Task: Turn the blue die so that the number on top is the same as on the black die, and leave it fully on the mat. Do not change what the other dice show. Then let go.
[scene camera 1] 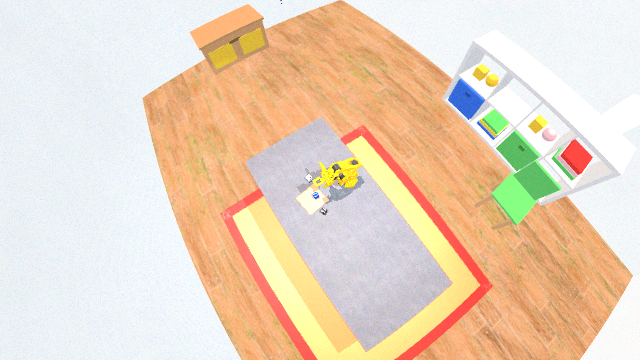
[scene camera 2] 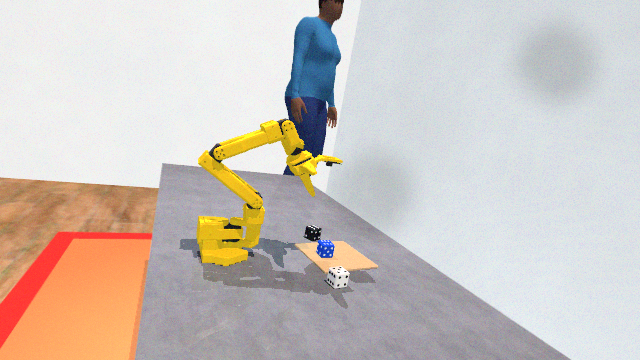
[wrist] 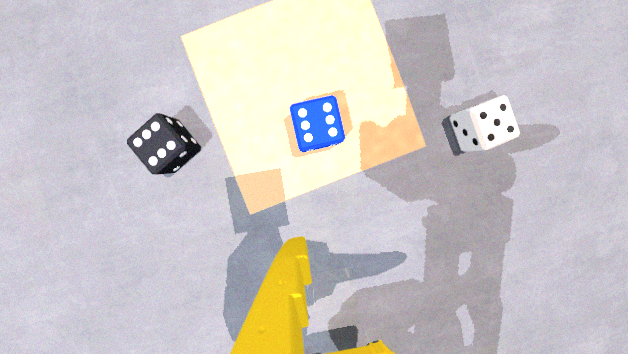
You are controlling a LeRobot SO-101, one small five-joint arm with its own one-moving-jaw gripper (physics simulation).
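Pixels of known places: hand, its tool point: (scene camera 1: 322, 187) (scene camera 2: 313, 194) (wrist: 307, 253); arm's base, origin of its link: (scene camera 1: 345, 181) (scene camera 2: 231, 253).
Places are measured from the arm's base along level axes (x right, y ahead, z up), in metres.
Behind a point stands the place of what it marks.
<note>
The blue die (scene camera 1: 315, 195) {z 0.033, x 0.018, y 0.204 m} (scene camera 2: 325, 249) {z 0.024, x 0.037, y 0.192 m} (wrist: 317, 124) {z 0.034, x 0.021, y 0.199 m} lies flat and wholly on the pale mat (scene camera 1: 309, 207) {z 0.004, x -0.015, y 0.270 m} (scene camera 2: 357, 257) {z 0.004, x 0.036, y 0.279 m} (wrist: 250, 50) {z 0.004, x -0.011, y 0.267 m}, inside its edges, with six on top. The black die (scene camera 1: 324, 211) {z 0.030, x -0.091, y 0.214 m} (scene camera 2: 313, 232) {z 0.023, x -0.065, y 0.205 m} (wrist: 150, 143) {z 0.030, x -0.085, y 0.214 m} lies on the table beside the mat, also with six on top. The white die (scene camera 1: 308, 178) {z 0.030, x 0.134, y 0.179 m} (scene camera 2: 338, 277) {z 0.024, x 0.156, y 0.165 m} (wrist: 482, 122) {z 0.030, x 0.129, y 0.176 m} lies off the mat's other side and shows five on top. My gripper (scene camera 1: 319, 174) (scene camera 2: 327, 178) is wide open, empty and raised well above the dice, touching none. One jaw shows in the wrist view.
The dice and mat lie on the grey table (scene camera 1: 370, 250) {z 0.000, x -0.421, y 0.125 m} (scene camera 2: 280, 320) {z 0.000, x 0.231, y 0.035 m} (wrist: 75, 275) {z 0.000, x -0.192, y 0.136 m}, in front of my arm's base (scene camera 2: 225, 245) {z 0.012, x -0.011, y -0.012 m}. Arm shadows fall across the table and parts of the mat. A person (scene camera 2: 315, 60) stands beyond the table.
</note>
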